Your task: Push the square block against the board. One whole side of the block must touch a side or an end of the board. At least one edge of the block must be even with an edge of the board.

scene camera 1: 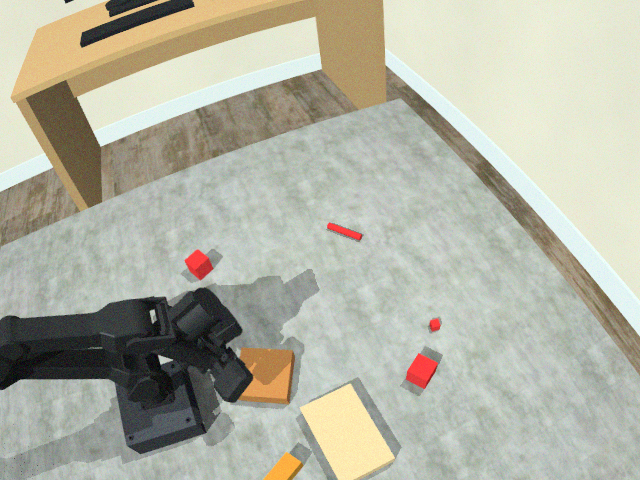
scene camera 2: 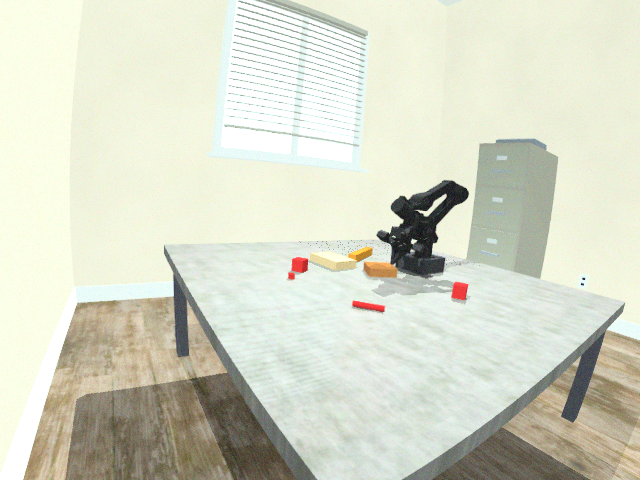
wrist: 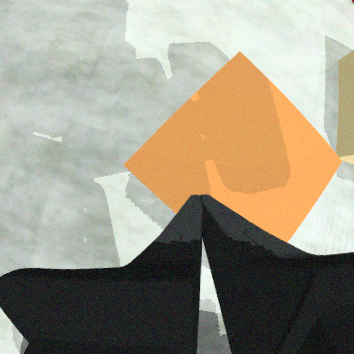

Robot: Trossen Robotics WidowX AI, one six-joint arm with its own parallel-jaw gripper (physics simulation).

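Where they show: gripper, fingertip midpoint: [scene camera 1: 243,365] [scene camera 2: 391,264] [wrist: 198,202]; arm's base at its link origin: [scene camera 1: 155,390].
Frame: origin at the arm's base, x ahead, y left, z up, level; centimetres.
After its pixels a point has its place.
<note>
The square orange block [scene camera 1: 268,369] {x 21.3, y -1.1, z -2.7 cm} [scene camera 2: 379,269] {x 23.6, y 2.3, z -3.0 cm} [wrist: 245,130] {x 21.8, y -0.6, z -2.7 cm} lies flat beside the arm's base. The pale yellow board [scene camera 1: 348,434] {x 30.3, y -17.9, z -2.7 cm} [scene camera 2: 332,260] {x 33.8, y -11.6, z -2.7 cm} [wrist: 346,105] {x 28.7, y -9.7, z -4.7 cm} lies flat near it. In scene camera 1, a narrow gap shows between the block's near right corner and the board's left corner, and their facing sides are at an angle. My gripper [scene camera 2: 394,262] {x 17.1, y 0.9, z -2.0 cm} [wrist: 198,202] {x 17.1, y 0.9, z -2.0 cm} is shut and empty, pointing down by the block's arm-side edge. In the wrist view the tips overlap the block's lower part; I cannot tell if they touch it. In scene camera 1 the fingertips are hidden.
A yellow-orange bar [scene camera 1: 284,467] {x 18.5, y -19.8, z -2.5 cm} [scene camera 2: 360,253] {x 14.4, y -21.2, z -2.8 cm} lies beside the board. Red cubes [scene camera 1: 422,370] {x 46.3, y -12.2, z -1.6 cm} [scene camera 1: 199,264] {x 13.6, y 26.9, z -1.6 cm} [scene camera 2: 459,290] {x 14.9, y 29.7, z -3.0 cm}, a tiny red cube [scene camera 1: 434,324] {x 53.1, y -3.6, z -4.0 cm} [scene camera 2: 291,275] {x 53.8, y -2.6, z -4.4 cm} and a red rod [scene camera 1: 344,231] {x 45.7, y 25.2, z -4.4 cm} [scene camera 2: 368,306] {x 46.3, y 26.2, z -4.7 cm} lie on the grey table [scene camera 1: 361,310] {x 41.8, y 5.9, z -5.6 cm} [scene camera 2: 387,372] {x 61.0, y 51.0, z -5.6 cm}.
</note>
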